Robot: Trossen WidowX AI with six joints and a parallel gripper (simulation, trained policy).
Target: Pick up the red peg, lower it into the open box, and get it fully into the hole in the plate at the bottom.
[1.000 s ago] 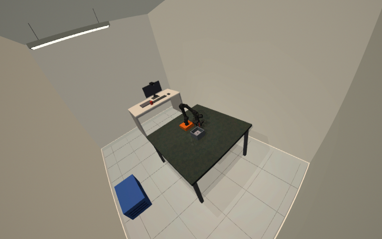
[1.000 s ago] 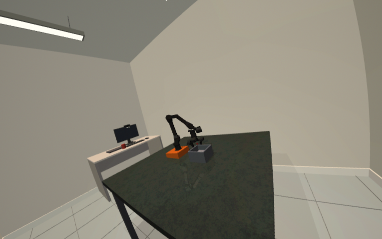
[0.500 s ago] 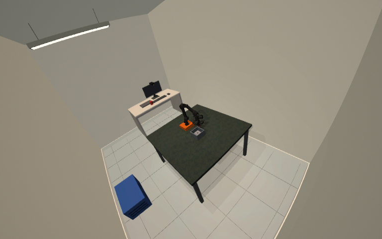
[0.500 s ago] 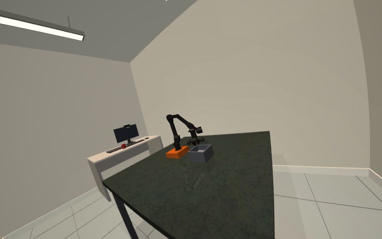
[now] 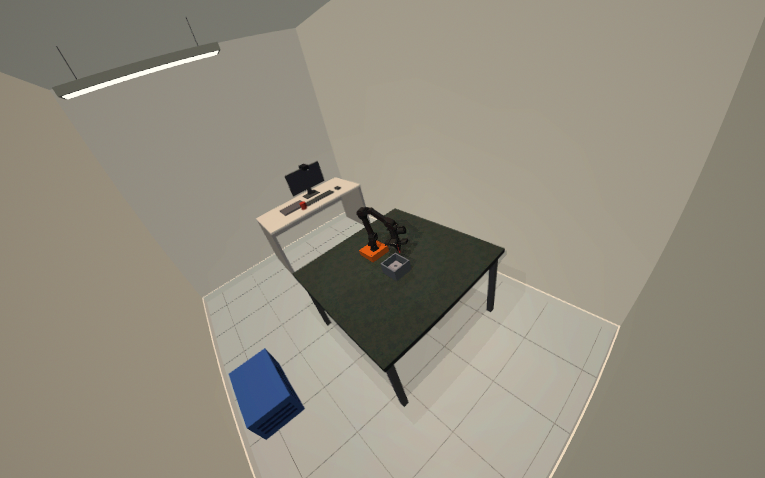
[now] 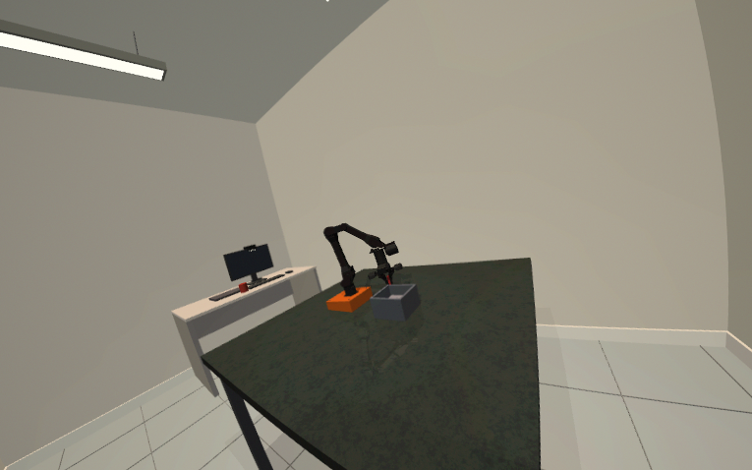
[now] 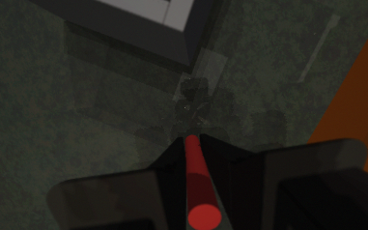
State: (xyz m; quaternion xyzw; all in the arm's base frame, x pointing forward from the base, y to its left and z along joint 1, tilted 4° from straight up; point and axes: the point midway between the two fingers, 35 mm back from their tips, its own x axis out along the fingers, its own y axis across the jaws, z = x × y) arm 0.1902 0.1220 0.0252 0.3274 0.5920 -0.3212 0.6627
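My gripper tip is now 120 mm short of the grey box, 130 mm to the left of it and 40 mm above it. The rest, counted from my gripper tip: red peg 10 mm behind, 10 mm to the left, 10 mm above.
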